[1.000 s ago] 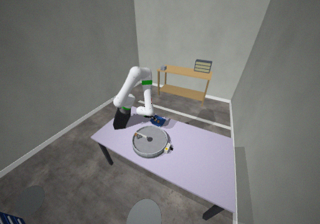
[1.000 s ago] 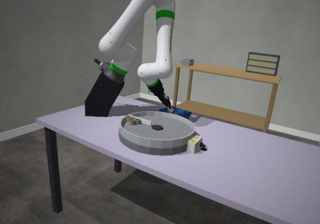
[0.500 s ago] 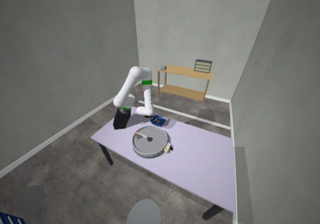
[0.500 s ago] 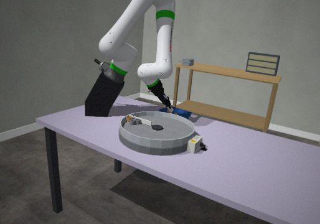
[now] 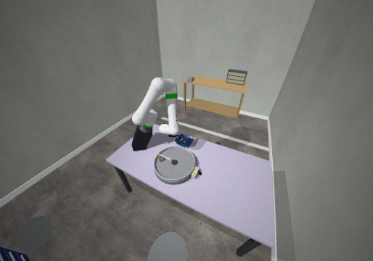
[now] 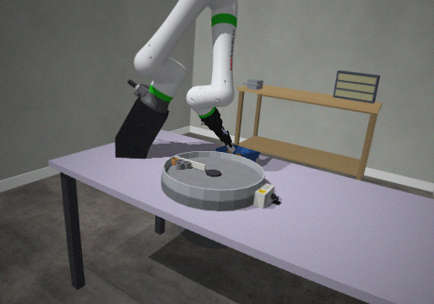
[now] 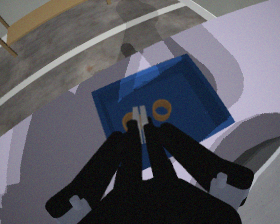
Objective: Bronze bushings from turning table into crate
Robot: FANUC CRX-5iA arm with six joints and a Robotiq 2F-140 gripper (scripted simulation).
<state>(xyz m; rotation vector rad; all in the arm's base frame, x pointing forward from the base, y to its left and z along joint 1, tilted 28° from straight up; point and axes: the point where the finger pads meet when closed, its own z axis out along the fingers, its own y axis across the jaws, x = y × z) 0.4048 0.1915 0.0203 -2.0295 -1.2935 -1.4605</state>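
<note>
Right now the blue crate is 4 cm ahead of my hand, 1 cm to the left of it and 4 cm below it. From my hand the other things lie so: round grey turning table (8 cm ahead, 36 cm to the right, 1 cm below).
</note>
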